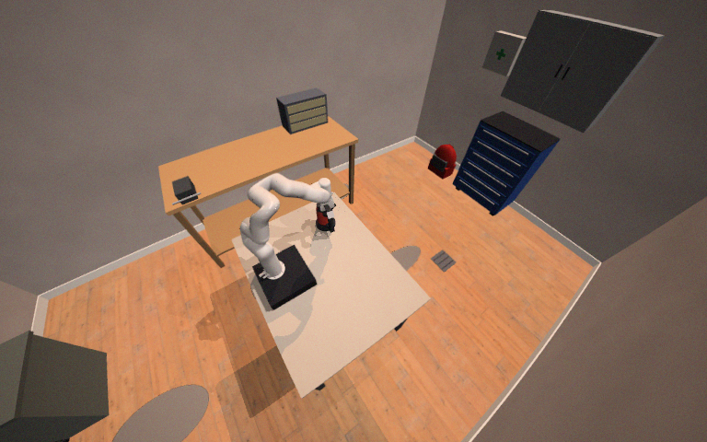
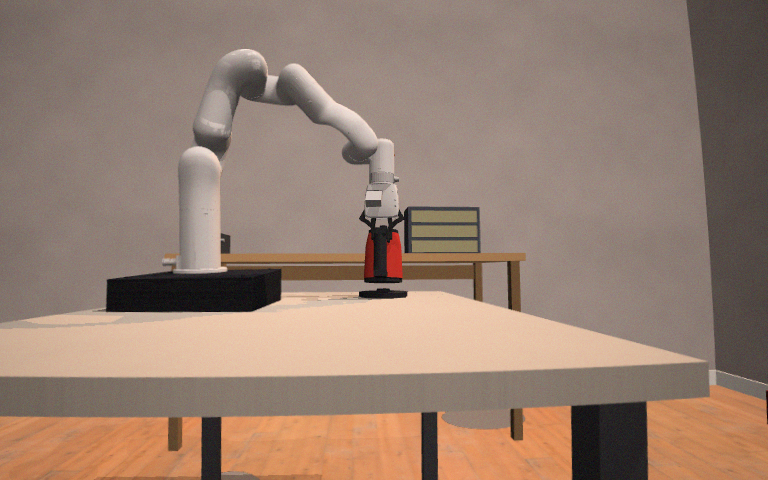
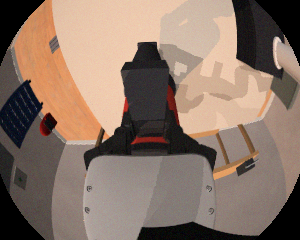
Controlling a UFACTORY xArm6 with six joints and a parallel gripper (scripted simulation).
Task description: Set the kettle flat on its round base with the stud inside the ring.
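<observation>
My hand is 10 mm short of the red kettle, 30 mm to the right of it and 50 mm above it. Also, from my hand: black round base: 20 mm ahead, 60 mm to the left, 170 mm below.
</observation>
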